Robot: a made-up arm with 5 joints.
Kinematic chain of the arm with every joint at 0, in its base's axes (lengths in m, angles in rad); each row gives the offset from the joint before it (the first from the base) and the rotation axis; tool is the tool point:
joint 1: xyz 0 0 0.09 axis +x
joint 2: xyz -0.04 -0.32 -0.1 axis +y
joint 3: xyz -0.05 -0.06 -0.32 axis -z
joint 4: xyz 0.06 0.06 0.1 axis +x
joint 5: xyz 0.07 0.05 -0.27 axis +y
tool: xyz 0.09 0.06 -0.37
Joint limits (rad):
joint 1: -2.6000..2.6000
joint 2: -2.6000..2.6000
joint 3: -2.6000..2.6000
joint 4: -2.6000..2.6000
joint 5: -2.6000..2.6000
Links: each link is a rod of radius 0.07 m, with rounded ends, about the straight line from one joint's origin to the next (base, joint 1, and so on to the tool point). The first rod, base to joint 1, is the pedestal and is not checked.
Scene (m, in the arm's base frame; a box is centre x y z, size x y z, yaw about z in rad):
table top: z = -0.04
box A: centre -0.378 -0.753 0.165 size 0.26 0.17 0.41 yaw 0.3
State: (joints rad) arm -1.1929 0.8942 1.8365 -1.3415 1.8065
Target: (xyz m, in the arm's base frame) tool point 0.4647 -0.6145 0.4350
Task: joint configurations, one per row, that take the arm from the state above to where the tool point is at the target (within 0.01 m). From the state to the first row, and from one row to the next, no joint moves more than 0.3 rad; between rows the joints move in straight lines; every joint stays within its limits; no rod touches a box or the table.
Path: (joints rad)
1: -1.3416 0.7317 2.0910 -1.1442 2.0710
2: -1.4904 0.5691 2.3455 -0.9469 2.3355
3: -1.6391 0.4066 2.6000 -0.7495 2.6000
4: -1.6363 0.2157 2.5315 -0.6225 2.3200
5: -1.6335 0.0247 2.4630 -0.4954 2.0400
6: -1.6307 -0.1662 2.3945 -0.3683 1.7600
7: -1.6279 -0.3571 2.3260 -0.2413 1.4800
8: -1.6251 -0.5480 2.2575 -0.1142 1.2000

